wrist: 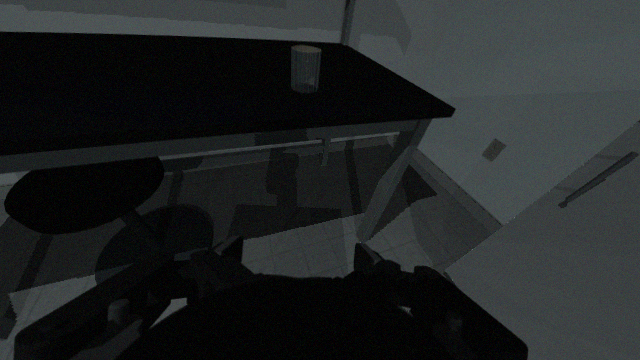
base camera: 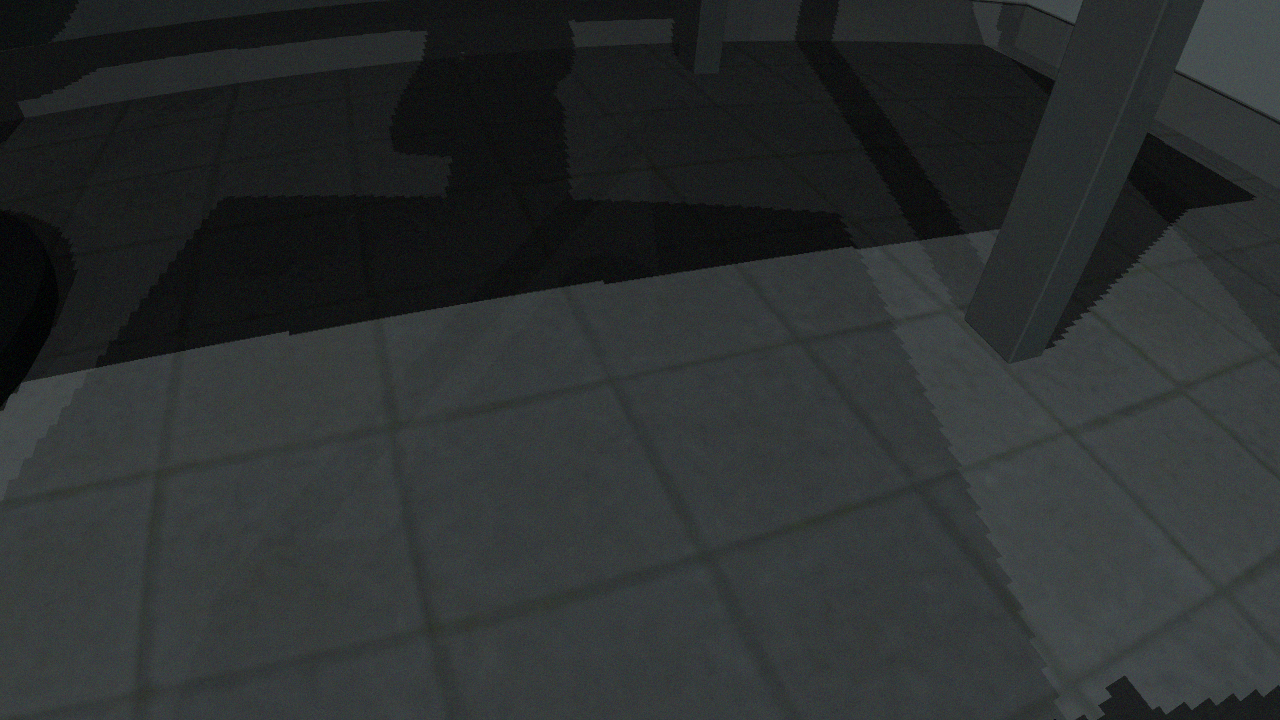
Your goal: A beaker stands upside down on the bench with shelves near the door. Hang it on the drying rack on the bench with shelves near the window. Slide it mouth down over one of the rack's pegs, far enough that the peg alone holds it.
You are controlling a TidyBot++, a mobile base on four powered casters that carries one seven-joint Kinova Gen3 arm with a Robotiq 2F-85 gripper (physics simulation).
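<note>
A clear beaker stands upside down on the black top of the bench, towards its right end in the wrist view. My gripper is open, with its two fingertips wide apart and no object between them. It is in front of the bench, and the beaker appears beyond the fingertips and higher in the view, well apart from them. The drying rack and the other bench do not show in either view.
A round black stool stands at the bench's front left; the edge of its base shows at the left. A bench leg stands at the right. A wall with an outlet plate and a door handle are further right.
</note>
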